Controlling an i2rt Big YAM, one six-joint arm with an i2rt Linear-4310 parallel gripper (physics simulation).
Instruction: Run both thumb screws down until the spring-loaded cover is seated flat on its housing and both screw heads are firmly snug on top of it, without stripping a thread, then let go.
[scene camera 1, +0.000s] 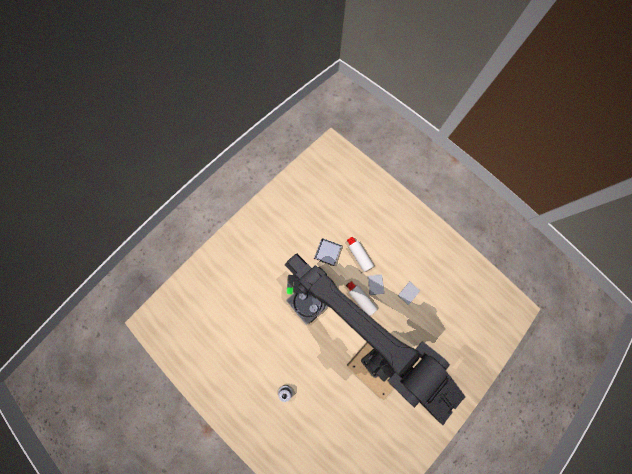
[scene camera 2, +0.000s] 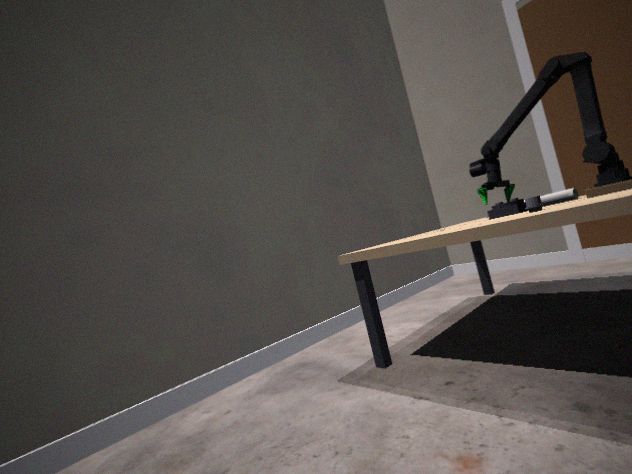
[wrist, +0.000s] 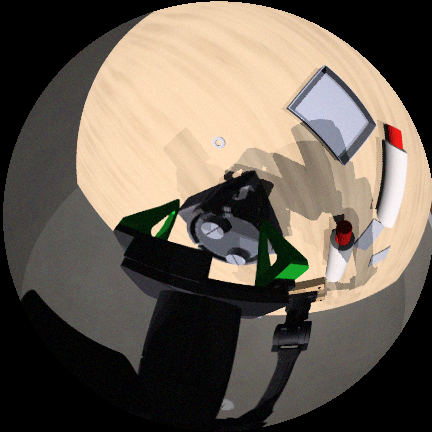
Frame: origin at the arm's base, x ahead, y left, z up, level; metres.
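Seen in the pictures: gripper, fingertip midpoint: (scene camera 2: 497, 203) (wrist: 220, 212); arm's base at its link origin: (scene camera 1: 378, 358) (scene camera 2: 614, 184) (wrist: 298, 296).
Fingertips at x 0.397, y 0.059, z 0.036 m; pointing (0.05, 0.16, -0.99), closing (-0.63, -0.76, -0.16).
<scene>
Offsets run from my fingertips to a thing's middle.
The dark square housing @[dx -0.054, dy +0.023, dz -0.034 m] (scene camera 2: 505, 208) (wrist: 192, 207) stands on the table with the round grey cover @[dx -0.054, dy +0.023, dz -0.020 m] (scene camera 1: 306, 305) (wrist: 241, 236) on it. One slotted thumb screw @[dx -0.022, dy +0.025, dz -0.015 m] (scene camera 1: 302, 295) (wrist: 212, 229) and a second slotted thumb screw @[dx -0.086, dy +0.021, dz -0.014 m] (scene camera 1: 313, 308) (wrist: 235, 259) show as pale round heads on the cover. Whether the cover lies flat, and how far each screw is down, cannot be told. My gripper (scene camera 2: 496, 201) (wrist: 220, 212) points down, open and empty, its green fingers apart just above the housing. In the wrist view the first screw head lies between the fingers and the second nearer the right finger.
A shallow tray @[dx +0.060, dy -0.167, dz -0.052 m] (scene camera 1: 328, 250) (wrist: 327, 107) lies beyond the housing. One white red-capped bottle @[dx -0.027, dy -0.264, dz -0.037 m] (scene camera 1: 361, 256) (wrist: 394, 187) and another @[dx -0.170, dy -0.153, dz -0.037 m] (scene camera 1: 365, 301) (wrist: 336, 262) lie nearby, with two thin grey squares. A small ring @[dx +0.064, dy -0.010, dz -0.061 m] (wrist: 214, 142) lies on the table. A small round object @[dx -0.278, dy +0.305, dz -0.038 m] (scene camera 1: 284, 392) stands apart.
</scene>
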